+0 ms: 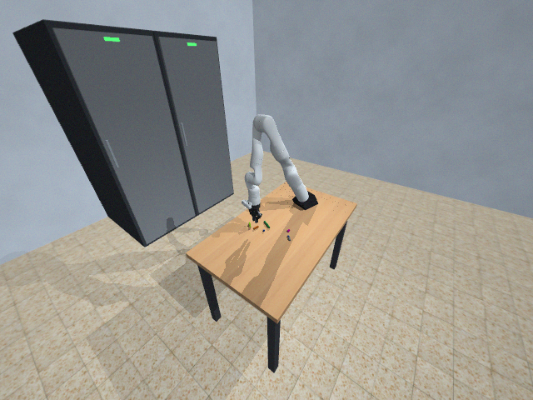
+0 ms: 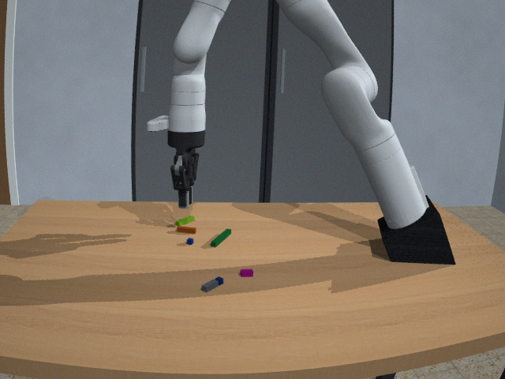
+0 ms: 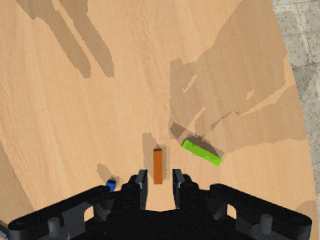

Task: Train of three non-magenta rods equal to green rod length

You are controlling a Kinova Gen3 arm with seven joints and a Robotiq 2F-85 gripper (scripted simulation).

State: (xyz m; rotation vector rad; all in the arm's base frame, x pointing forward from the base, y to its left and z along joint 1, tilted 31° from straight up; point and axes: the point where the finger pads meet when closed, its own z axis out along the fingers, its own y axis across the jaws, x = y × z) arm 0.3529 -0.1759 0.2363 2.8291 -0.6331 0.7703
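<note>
The orange rod is 7 cm below my hand. Also, from my hand: green rod: 7 cm below, 6 cm to the left, 6 cm behind; lime rod: 7 cm below, 5 cm to the right, 1 cm behind; magenta rod: 22 cm to the left, 7 cm below, 5 cm behind.
</note>
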